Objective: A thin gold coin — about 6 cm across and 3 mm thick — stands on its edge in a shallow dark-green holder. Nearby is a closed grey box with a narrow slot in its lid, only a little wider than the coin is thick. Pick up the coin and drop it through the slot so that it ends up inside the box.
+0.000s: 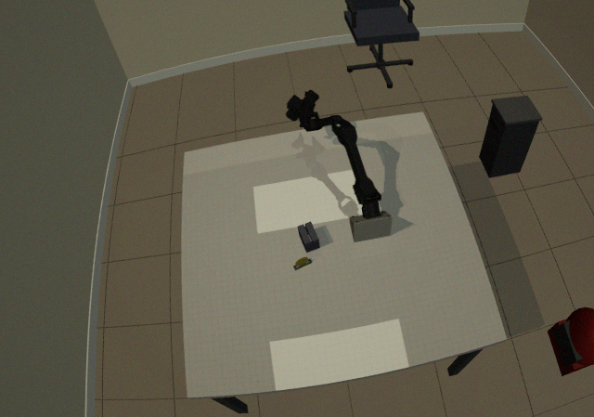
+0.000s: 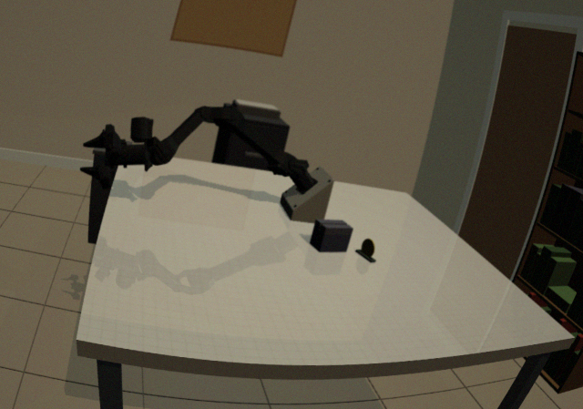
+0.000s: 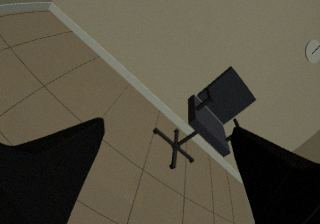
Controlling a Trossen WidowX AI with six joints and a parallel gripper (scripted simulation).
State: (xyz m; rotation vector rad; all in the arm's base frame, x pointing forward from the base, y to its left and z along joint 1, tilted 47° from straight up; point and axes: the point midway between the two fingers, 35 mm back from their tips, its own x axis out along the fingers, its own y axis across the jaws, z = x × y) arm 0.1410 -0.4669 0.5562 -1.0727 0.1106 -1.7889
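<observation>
Right now my gripper tip is 19 cm short of the gold coin, 85 cm to the right of it and 11 cm above it.
</observation>
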